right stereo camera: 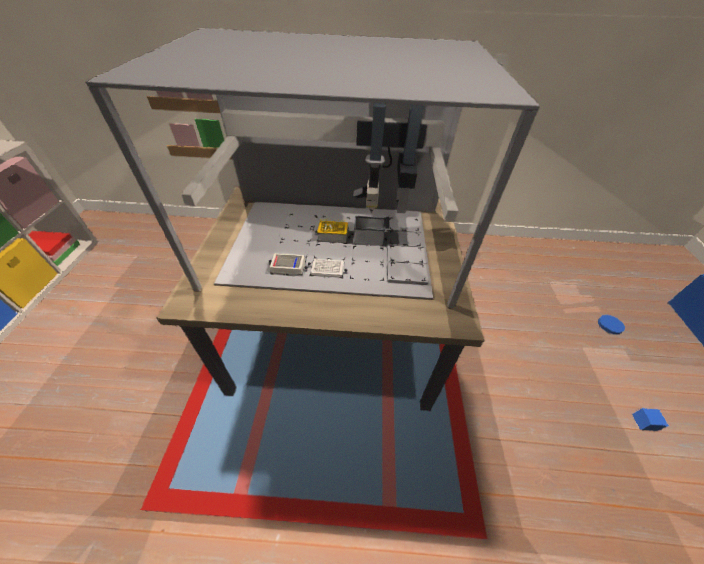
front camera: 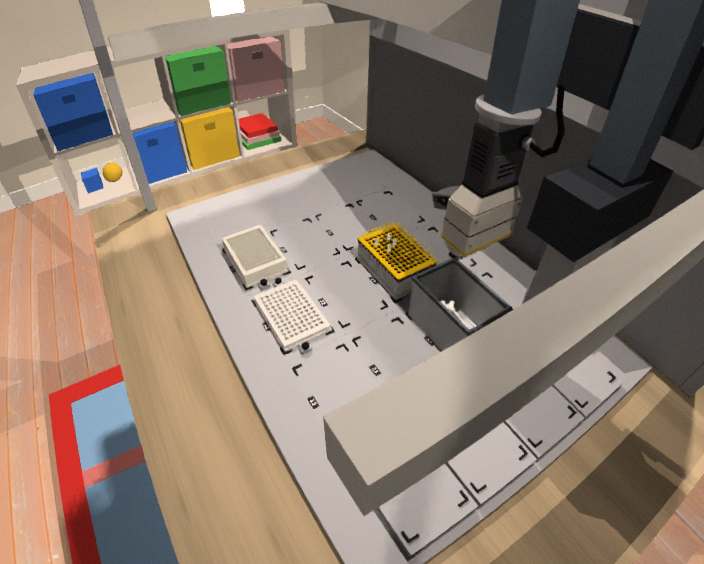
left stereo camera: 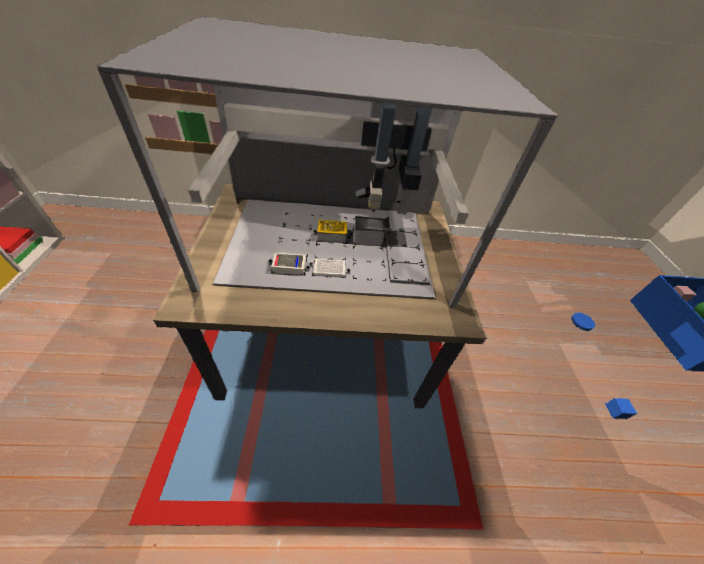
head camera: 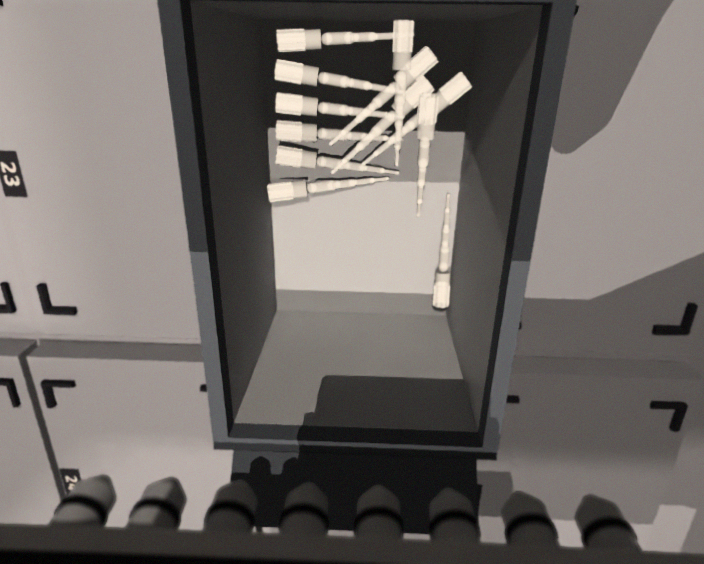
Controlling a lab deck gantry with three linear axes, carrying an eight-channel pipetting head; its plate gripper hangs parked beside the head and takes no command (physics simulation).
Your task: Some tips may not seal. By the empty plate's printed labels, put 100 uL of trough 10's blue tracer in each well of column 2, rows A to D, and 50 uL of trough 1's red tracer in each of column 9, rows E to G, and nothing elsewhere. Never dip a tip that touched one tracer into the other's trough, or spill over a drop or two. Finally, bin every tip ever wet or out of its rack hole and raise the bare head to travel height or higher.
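Observation:
The pipetting head [front camera: 478, 226] [left stereo camera: 374, 195] [right stereo camera: 371, 192] hangs behind the bin; its eight nozzles [head camera: 379, 511] are bare. The dark bin [front camera: 431, 308] [head camera: 208, 352] [left stereo camera: 370, 236] [right stereo camera: 370, 237] holds several discarded tips [head camera: 296, 105] lying on its floor. The yellow tip rack [front camera: 405, 255] [left stereo camera: 332, 227] [right stereo camera: 333, 228] has a few pale tips standing in it. The white plate [front camera: 292, 313] [left stereo camera: 329, 267] [right stereo camera: 327, 267] sits at the front; its well contents are too small to read. The trough reservoir beside it shows a red trough [left stereo camera: 276, 260] and a blue trough [left stereo camera: 297, 262]. The parked plate gripper's fingers are partly hidden.
The plate gripper's black body [front camera: 599, 205] hangs right of the head. A pale beam [front camera: 499, 352] crosses the front view. Black clamp knobs [front camera: 304, 346] stand by the plate. Raised deck panels [front camera: 487, 470] lie at the deck's right end. A dark wall [front camera: 411, 105] stands behind the deck.

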